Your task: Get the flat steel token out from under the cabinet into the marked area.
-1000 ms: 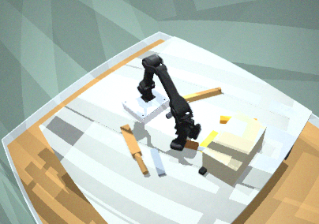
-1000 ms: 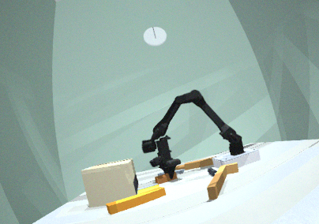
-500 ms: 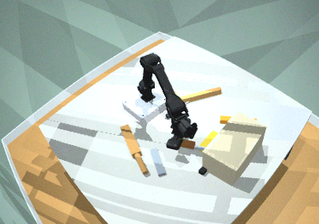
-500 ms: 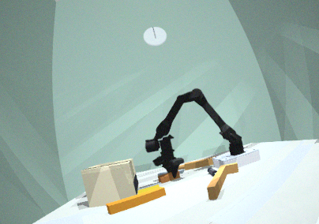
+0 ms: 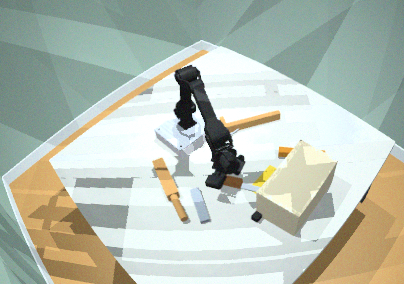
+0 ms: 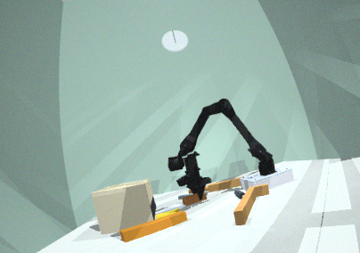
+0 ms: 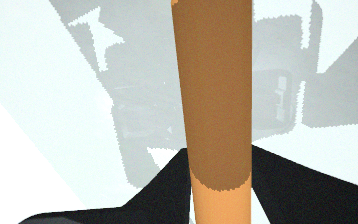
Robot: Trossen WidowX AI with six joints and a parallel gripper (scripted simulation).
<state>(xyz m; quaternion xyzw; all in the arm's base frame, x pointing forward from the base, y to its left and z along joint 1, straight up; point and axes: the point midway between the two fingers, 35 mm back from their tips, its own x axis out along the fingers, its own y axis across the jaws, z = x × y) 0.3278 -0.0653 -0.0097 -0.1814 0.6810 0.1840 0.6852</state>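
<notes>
The grey flat bar is 3 cm ahead of my gripper tip and 14 cm to the right of it. Round my gripper tip: orange paddle: 8 cm behind, 19 cm to the right, 1 cm above; orange bar: 14 cm ahead, 33 cm to the left, 1 cm above.
</notes>
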